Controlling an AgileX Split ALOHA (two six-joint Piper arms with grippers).
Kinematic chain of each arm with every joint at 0, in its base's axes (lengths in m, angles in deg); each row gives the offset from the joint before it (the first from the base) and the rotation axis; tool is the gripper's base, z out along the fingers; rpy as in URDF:
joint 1: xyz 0 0 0.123 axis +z
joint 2: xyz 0 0 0 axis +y
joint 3: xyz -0.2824 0 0.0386 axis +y
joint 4: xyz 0.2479 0 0.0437 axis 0.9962 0 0.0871
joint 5: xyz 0 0 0 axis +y
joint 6: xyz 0.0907 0 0.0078 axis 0.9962 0 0.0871
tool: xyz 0 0 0 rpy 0 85 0
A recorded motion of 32 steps. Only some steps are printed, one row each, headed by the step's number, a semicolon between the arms.
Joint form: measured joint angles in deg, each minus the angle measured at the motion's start. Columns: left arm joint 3, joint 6, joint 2, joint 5, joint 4, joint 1; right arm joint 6, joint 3, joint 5, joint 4, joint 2, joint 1.
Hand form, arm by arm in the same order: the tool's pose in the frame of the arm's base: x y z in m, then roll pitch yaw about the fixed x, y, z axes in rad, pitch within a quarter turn. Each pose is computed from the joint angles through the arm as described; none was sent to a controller.
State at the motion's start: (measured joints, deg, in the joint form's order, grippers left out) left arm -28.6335 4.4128 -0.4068 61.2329 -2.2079 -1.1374; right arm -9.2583 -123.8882 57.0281 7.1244 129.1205 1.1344
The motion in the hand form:
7: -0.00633 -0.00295 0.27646 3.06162 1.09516 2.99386; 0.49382 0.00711 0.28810 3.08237 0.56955 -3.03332
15: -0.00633 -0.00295 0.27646 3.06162 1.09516 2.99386; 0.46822 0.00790 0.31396 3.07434 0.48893 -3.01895
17: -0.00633 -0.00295 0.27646 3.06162 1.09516 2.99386; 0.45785 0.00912 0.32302 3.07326 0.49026 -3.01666
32: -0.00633 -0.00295 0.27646 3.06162 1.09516 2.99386; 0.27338 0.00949 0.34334 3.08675 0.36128 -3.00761
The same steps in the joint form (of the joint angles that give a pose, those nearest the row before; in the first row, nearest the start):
7: 0.00 0.00 0.00 0.00 0.00 0.00; -0.24 0.00 4.15 0.83 -3.30 -1.59
15: 0.00 0.00 0.00 0.00 0.00 0.00; -0.18 0.95 12.32 0.72 -7.71 -1.59
17: 0.00 0.00 0.00 0.00 0.00 0.00; -0.18 3.31 12.49 0.78 -10.32 -1.46
32: 0.00 0.00 0.00 0.00 0.00 0.00; -0.06 48.71 12.62 -0.93 -48.62 -1.08

